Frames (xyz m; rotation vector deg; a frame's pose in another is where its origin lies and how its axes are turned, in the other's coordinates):
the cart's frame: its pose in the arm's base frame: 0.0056 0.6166 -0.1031 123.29 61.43 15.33
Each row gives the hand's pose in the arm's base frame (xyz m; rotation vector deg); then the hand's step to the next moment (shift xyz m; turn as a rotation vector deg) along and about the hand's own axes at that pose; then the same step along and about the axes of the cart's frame.
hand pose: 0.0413 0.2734 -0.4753 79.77 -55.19 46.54
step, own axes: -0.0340 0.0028 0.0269 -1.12 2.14 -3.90
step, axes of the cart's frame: -0.0262 -0.0228 0.0261 1.74 -2.89 -3.11
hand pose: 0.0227 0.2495 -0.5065 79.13 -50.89 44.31
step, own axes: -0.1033 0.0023 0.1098 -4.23 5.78 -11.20
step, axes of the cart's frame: -0.1062 -0.0557 0.0914 5.04 -9.13 -8.24
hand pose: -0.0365 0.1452 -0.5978 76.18 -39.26 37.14
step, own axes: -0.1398 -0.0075 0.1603 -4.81 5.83 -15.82
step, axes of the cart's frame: -0.1756 -0.0562 0.1063 8.59 -11.64 -9.90
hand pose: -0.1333 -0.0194 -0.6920 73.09 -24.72 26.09
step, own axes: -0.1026 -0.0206 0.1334 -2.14 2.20 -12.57
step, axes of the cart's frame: -0.1559 -0.0200 0.0636 8.38 -8.09 -5.63
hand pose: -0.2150 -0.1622 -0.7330 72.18 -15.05 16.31
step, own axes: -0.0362 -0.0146 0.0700 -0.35 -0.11 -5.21
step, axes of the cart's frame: -0.0754 0.0067 0.0265 3.92 -3.21 -1.28
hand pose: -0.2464 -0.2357 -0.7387 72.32 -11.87 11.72
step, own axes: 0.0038 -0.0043 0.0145 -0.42 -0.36 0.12
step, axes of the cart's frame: -0.0089 0.0095 0.0086 -0.33 -0.37 0.27
